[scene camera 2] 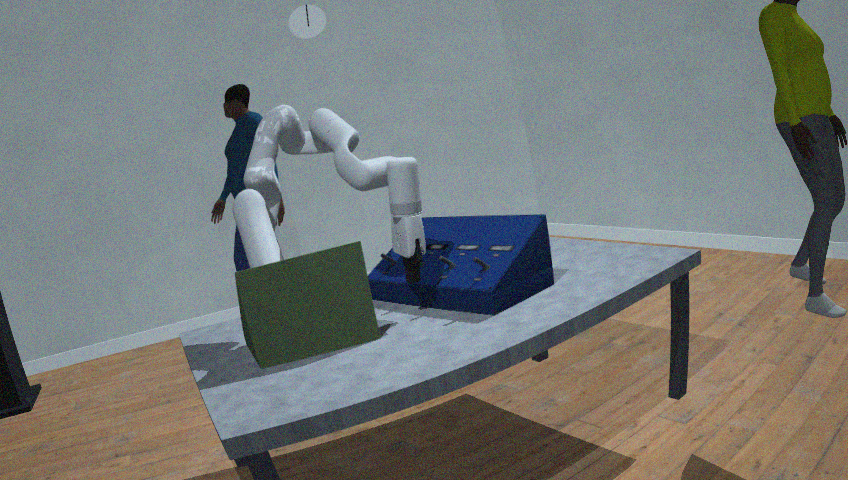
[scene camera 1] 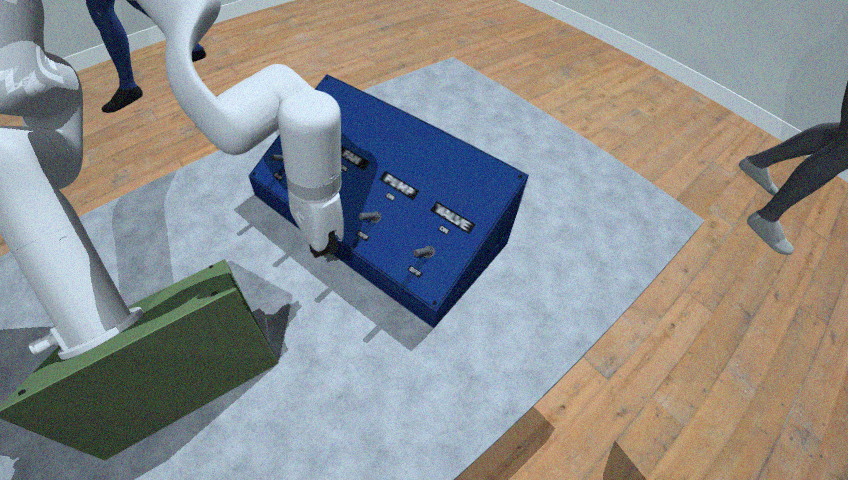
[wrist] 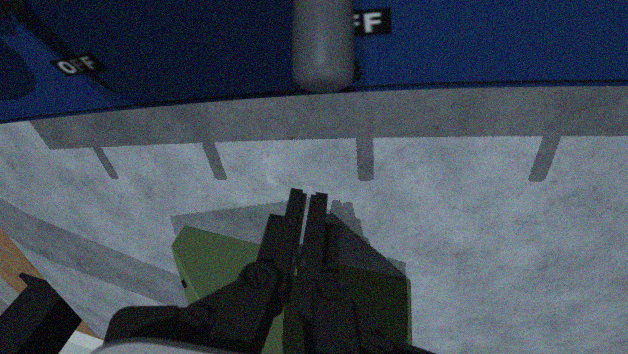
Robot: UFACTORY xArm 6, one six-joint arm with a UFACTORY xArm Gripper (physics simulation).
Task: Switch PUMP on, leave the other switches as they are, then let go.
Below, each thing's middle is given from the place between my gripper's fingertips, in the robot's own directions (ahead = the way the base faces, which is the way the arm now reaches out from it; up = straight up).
Labels:
I see the blue switch panel (scene camera 1: pixel 428 188) 17 cm ahead of my hand and 6 cm to the left of it.

